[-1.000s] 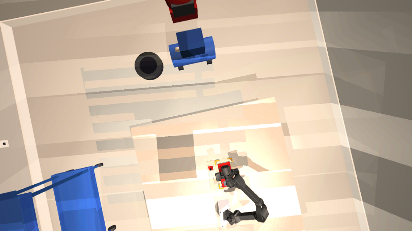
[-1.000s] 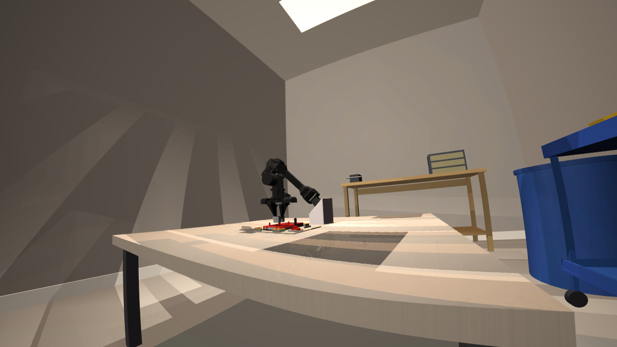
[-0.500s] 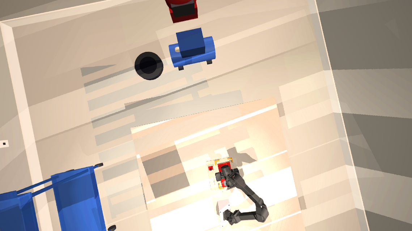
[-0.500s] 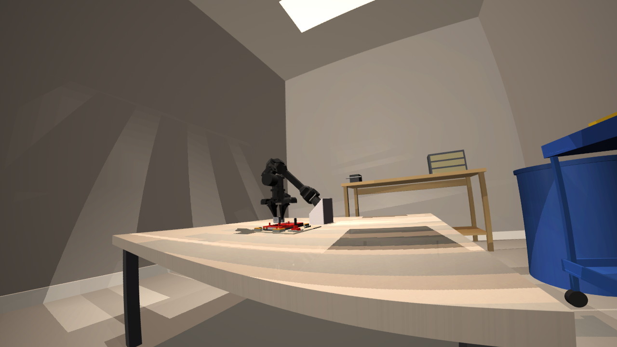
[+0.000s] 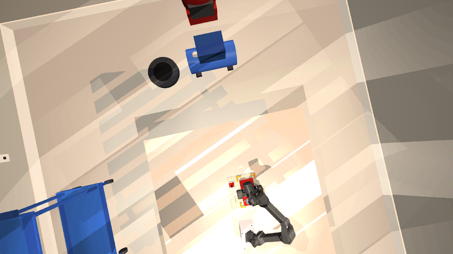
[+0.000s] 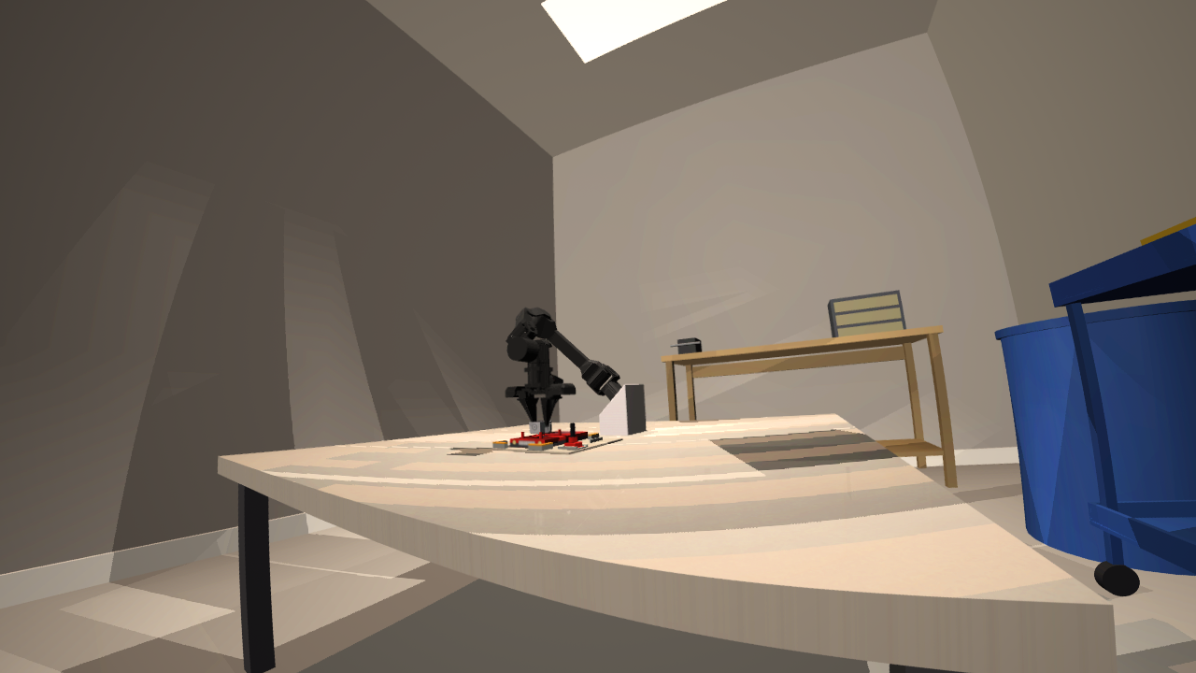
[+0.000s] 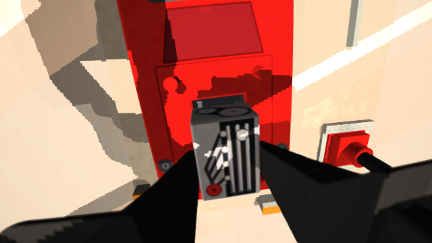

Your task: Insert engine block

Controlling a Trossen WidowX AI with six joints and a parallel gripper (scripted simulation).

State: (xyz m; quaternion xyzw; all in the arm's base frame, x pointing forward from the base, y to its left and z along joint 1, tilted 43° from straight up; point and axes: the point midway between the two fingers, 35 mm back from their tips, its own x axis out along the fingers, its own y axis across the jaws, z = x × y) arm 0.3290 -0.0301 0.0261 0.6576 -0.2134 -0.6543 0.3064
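My gripper tip is now 10 mm above the engine block.
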